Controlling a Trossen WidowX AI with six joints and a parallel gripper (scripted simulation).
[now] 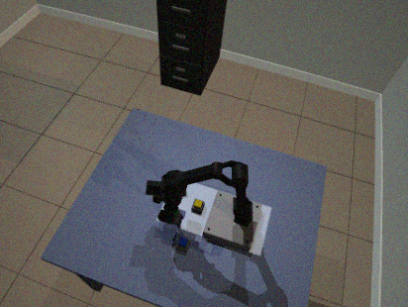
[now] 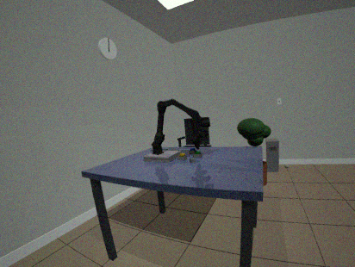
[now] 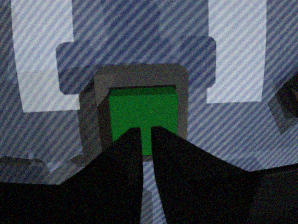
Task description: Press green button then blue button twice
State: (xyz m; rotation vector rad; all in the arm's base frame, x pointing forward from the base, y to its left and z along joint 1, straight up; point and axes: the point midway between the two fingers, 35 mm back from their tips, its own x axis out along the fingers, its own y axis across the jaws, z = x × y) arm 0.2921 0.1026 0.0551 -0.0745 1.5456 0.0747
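My gripper tip is 2 cm above the green button. Also, from my gripper tip: yellow button 9 cm to the right, 8 cm behind, 2 cm below; then dark block 12 cm to the right, 5 cm below, 1 cm ahead; then blue button 10 cm to the left, 10 cm behind, 2 cm below.
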